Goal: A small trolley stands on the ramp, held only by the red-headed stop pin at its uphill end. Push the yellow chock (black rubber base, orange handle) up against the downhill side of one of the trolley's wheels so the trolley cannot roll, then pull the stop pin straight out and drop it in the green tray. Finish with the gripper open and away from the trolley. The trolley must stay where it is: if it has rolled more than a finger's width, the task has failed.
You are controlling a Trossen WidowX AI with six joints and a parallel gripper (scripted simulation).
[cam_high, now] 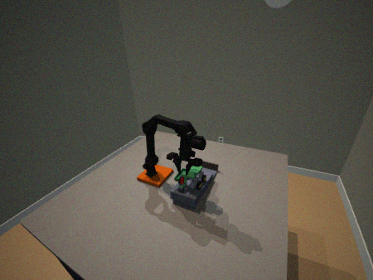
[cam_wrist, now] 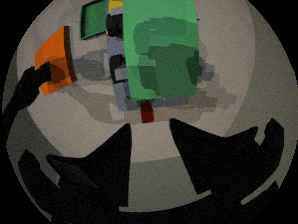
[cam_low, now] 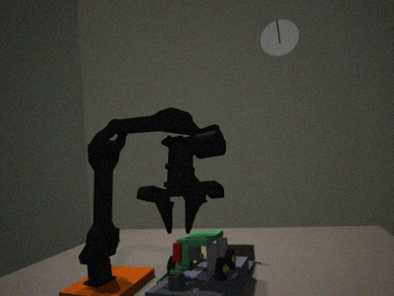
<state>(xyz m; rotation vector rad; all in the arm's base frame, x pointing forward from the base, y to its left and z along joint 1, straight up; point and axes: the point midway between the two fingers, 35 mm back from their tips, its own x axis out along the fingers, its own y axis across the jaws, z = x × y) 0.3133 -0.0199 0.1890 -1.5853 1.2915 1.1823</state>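
My gripper tip is 5 cm above the red-headed stop pin and 2 cm to the left of it. Round my gripper tip: trolley (8 cm to the left, 7 cm below); grey ramp (13 cm below, 8 cm to the left); yellow chock (15 cm to the left, 10 cm below, 7 cm behind).
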